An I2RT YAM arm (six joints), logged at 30 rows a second.
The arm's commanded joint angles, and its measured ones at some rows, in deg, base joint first. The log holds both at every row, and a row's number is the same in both.
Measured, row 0:
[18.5, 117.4, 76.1, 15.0, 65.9, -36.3]
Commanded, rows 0 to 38:
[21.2, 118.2, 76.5, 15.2, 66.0, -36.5]
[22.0, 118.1, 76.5, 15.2, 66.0, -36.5]
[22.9, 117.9, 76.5, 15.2, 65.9, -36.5]
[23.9, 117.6, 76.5, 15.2, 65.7, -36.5]
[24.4, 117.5, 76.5, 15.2, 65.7, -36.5]
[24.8, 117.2, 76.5, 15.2, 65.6, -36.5]
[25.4, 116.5, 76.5, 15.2, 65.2, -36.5]
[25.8, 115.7, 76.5, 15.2, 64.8, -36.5]
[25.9, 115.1, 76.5, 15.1, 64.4, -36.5]
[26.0, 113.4, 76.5, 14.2, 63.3, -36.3]
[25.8, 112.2, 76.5, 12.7, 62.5, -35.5]
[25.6, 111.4, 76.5, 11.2, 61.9, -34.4]
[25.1, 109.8, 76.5, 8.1, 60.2, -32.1]
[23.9, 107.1, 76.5, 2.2, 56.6, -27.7]
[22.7, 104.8, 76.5, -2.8, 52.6, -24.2]
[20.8, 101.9, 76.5, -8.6, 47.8, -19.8]
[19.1, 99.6, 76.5, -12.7, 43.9, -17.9]
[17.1, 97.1, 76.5, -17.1, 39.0, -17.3]
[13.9, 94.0, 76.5, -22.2, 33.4, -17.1]
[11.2, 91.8, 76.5, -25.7, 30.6, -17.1]
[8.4, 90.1, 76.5, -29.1, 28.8, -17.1]
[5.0, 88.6, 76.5, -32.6, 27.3, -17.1]
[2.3, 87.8, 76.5, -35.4, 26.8, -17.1]
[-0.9, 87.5, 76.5, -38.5, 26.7, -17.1]
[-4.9, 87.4, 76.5, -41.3, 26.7, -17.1]
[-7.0, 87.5, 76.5, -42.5, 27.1, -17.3]
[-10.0, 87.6, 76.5, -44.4, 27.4, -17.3]
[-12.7, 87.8, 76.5, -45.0, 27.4, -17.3]
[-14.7, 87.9, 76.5, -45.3, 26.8, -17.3]
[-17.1, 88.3, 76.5, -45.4, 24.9, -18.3]
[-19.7, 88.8, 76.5, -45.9, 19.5, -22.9]
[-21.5, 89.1, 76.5, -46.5, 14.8, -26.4]
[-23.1, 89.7, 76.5, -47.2, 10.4, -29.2]
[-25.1, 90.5, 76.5, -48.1, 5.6, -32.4]
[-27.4, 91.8, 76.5, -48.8, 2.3, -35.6]
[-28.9, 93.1, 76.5, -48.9, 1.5, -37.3]
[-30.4, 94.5, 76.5, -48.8, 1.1, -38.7]
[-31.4, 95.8, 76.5, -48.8, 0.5, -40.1]
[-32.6, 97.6, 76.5, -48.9, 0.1, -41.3]
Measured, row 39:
[-29.3, 93.0, 76.5, -48.7, 7.5, -33.1]
